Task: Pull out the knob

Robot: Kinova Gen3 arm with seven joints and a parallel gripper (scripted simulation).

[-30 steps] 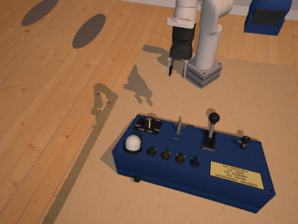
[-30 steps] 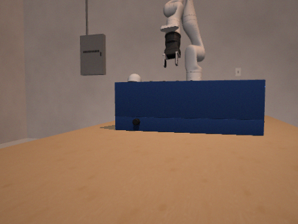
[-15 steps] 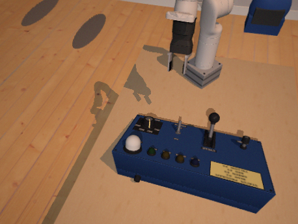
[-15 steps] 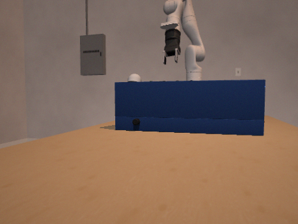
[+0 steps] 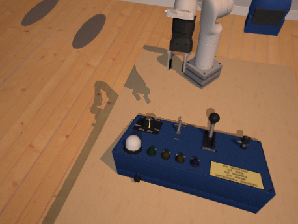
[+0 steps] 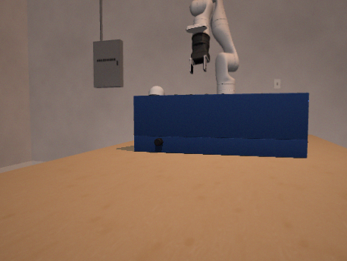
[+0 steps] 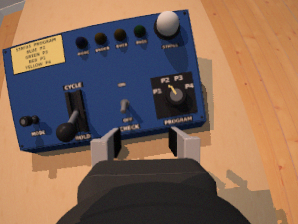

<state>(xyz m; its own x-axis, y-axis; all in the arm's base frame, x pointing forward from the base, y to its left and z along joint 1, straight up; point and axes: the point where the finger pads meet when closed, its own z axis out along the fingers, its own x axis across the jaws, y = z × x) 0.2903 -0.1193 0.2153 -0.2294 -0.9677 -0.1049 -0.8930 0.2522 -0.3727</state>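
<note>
The mode knob lies 16 cm ahead of my hand, 27 cm to the left of it and 19 cm below it. Round my hand: rotary selector 13 cm ahead, 8 cm to the right, 19 cm below; then cycle lever 12 cm ahead, 16 cm to the left, 18 cm below; then toggle switch 13 cm ahead, 4 cm to the left, 20 cm below.
</note>
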